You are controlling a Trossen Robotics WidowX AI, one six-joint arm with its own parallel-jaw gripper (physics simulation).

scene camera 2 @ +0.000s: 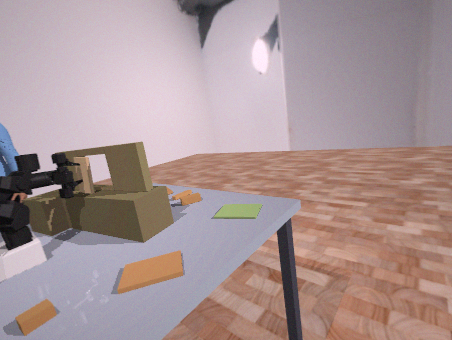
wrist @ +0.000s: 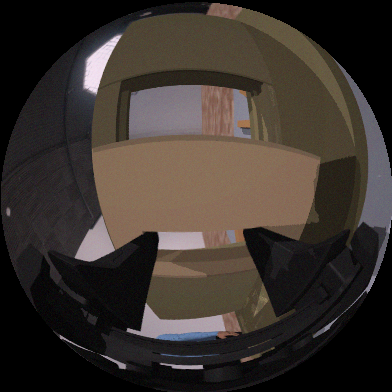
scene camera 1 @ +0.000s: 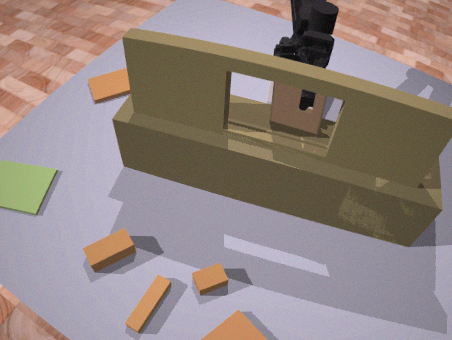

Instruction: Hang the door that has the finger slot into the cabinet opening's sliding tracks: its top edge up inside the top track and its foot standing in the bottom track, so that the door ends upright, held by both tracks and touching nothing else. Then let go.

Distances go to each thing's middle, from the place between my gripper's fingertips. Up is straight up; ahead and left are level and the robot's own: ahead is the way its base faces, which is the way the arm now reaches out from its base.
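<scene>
Positions relative to my hand: tan door [scene camera 1: 285, 110], 1 cm to the right, 1 cm behind, 1 cm below; grooved bottom track [scene camera 1: 234, 128], 3 cm to the right, 5 cm ahead, 10 cm below; green pad [scene camera 1: 32, 183], far to the right, far ahead, far below.
</scene>
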